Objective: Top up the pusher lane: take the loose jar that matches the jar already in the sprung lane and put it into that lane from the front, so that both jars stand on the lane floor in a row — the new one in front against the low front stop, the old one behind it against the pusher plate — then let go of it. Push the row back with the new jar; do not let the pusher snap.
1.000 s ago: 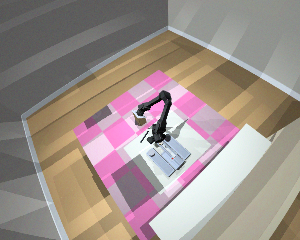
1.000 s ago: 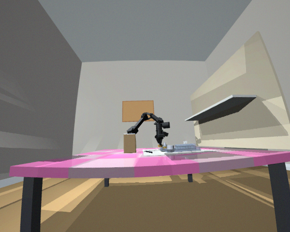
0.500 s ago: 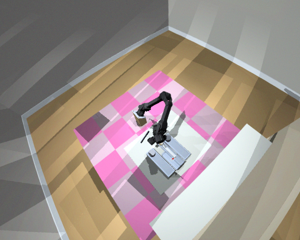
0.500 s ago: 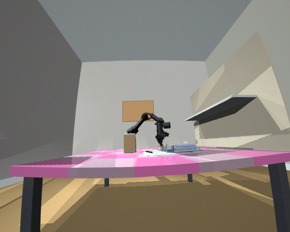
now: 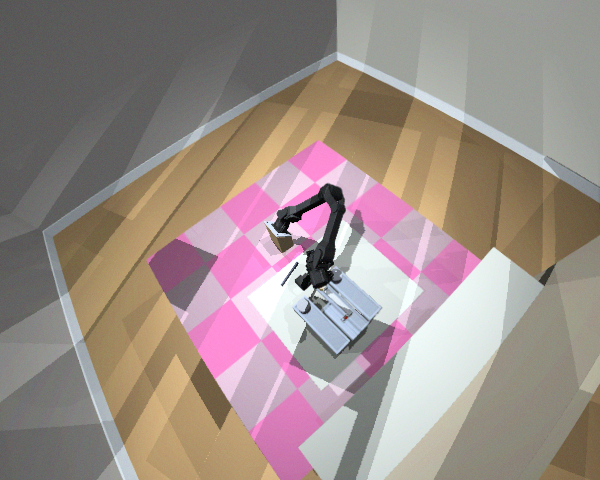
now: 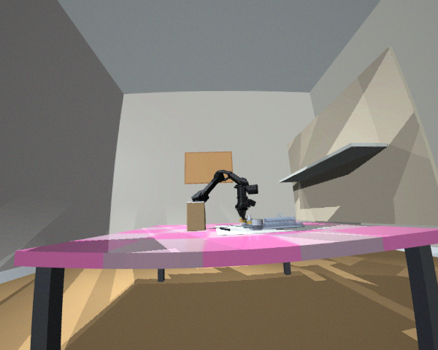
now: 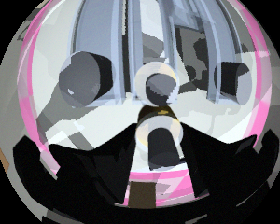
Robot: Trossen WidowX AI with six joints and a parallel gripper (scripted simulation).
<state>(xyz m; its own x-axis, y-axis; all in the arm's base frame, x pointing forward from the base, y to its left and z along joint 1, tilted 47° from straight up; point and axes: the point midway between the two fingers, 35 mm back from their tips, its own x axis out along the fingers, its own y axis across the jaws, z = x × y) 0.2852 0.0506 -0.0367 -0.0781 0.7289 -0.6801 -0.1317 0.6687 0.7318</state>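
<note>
The thin black rod lies 11 cm behind my gripper tip, 8 cm to the right of it and 4 cm below it. Round my gripper tip: wall shelf: 55 cm ahead, 32 cm above, 8 cm to the left; grey lane fixture: 19 cm ahead, 3 cm below, 1 cm to the left; red mark: 23 cm ahead, 2 cm above.
</note>
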